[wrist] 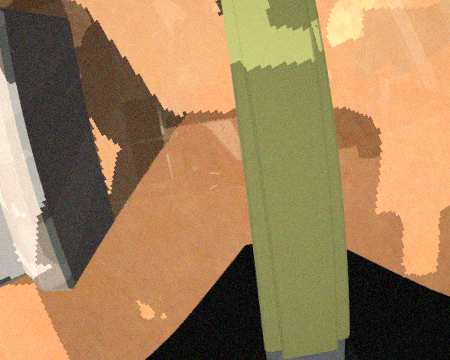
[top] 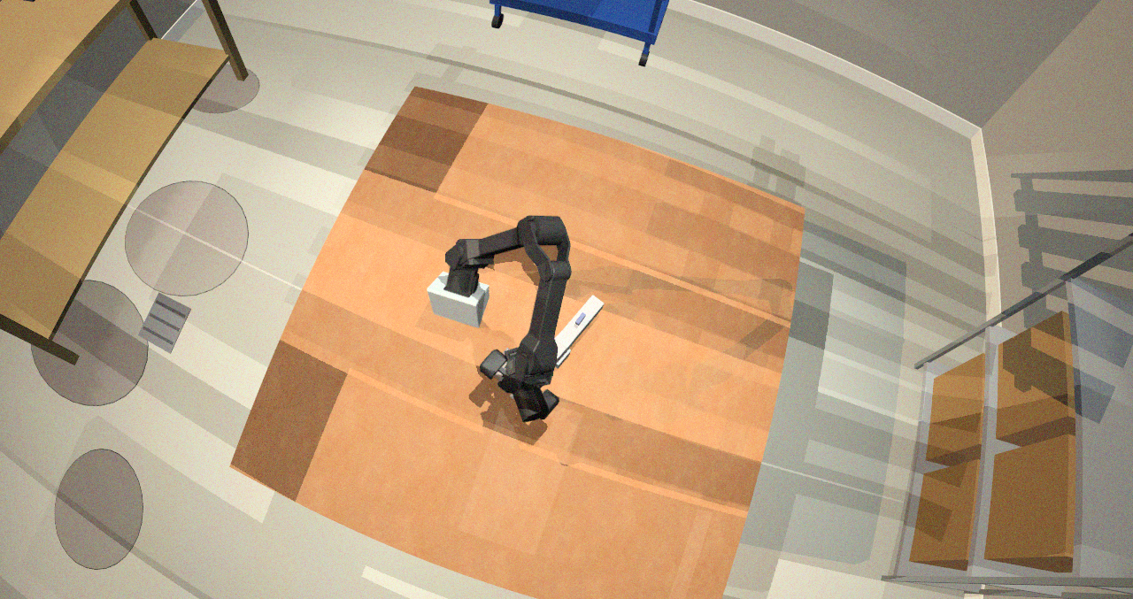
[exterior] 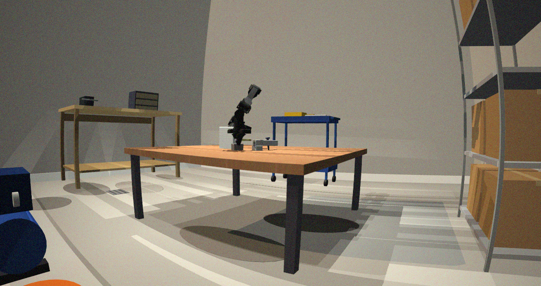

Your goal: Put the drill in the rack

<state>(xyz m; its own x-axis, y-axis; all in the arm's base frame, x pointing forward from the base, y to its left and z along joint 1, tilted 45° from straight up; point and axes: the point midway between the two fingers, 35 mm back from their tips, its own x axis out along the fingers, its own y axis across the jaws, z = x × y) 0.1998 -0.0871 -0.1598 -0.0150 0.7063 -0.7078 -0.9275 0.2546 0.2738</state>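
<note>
My gripper tip is 4 cm to the right of the drill, 3 cm below it and 1 cm short of it. Also, from my gripper tip: dark key (21 cm to the left, 9 cm ahead, 2 cm above); then grey housing (19 cm to the left, 8 cm ahead, 1 cm above); then small grey rack (6 cm to the left, 5 cm behind, 1 cm below).
</note>
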